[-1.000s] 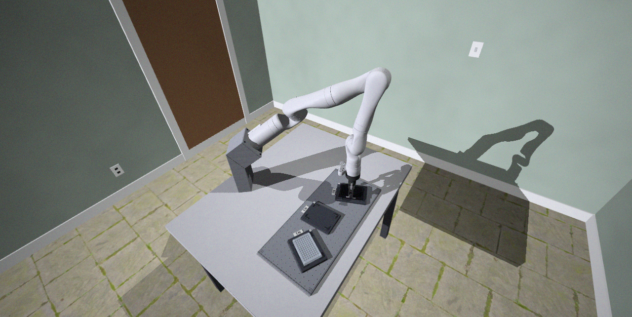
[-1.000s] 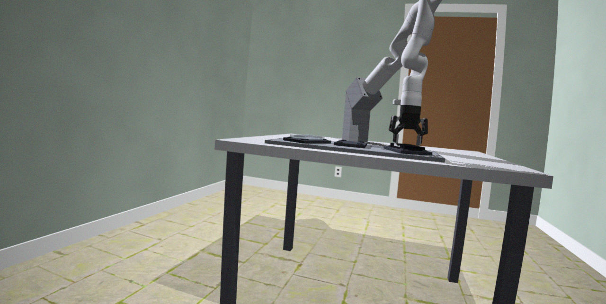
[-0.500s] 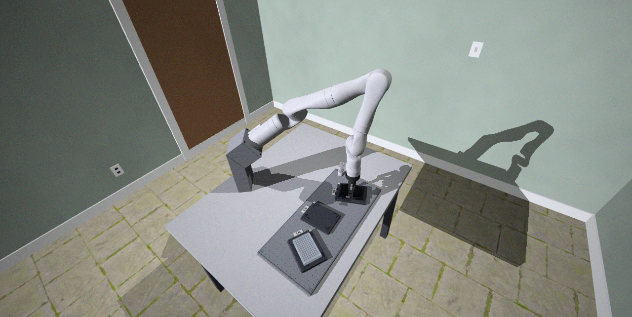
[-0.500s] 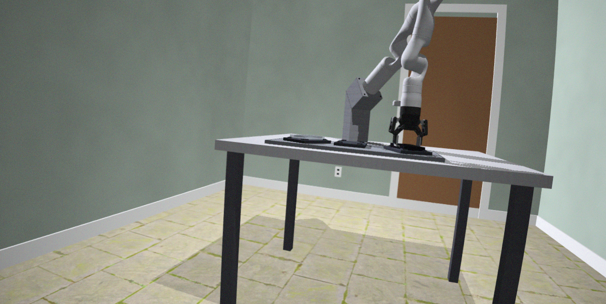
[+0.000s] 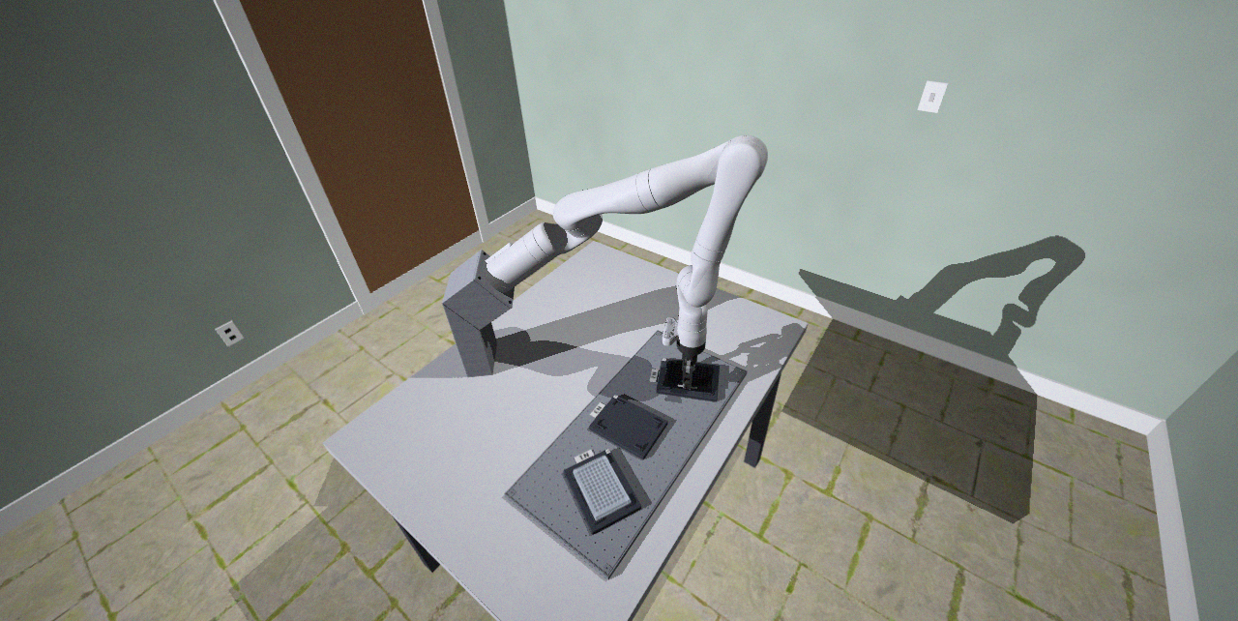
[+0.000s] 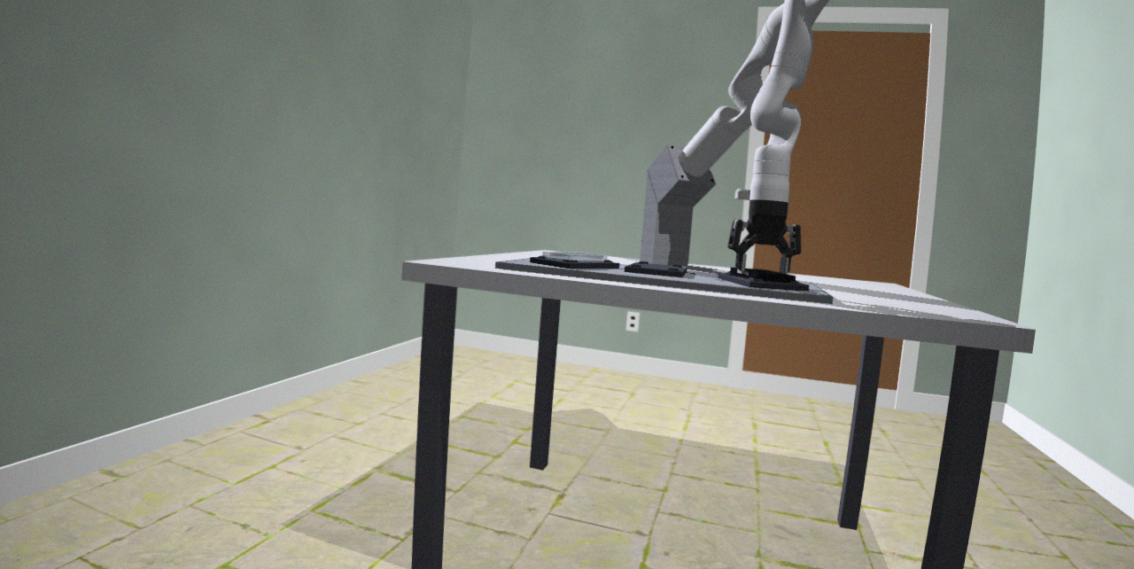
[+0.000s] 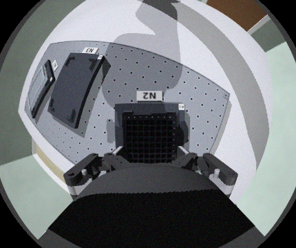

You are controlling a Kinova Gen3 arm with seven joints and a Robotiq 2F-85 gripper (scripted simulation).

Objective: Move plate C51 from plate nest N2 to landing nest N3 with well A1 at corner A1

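My gripper is now 20 mm above the plate nest N2. From my hand the other things lie so: N2 tag: 70 mm to the right, 60 mm behind, 30 mm below; then N3 tag: 260 mm to the right, 40 mm behind, 30 mm below; then landing nest N3: 220 mm to the right, 50 mm ahead, 20 mm below.
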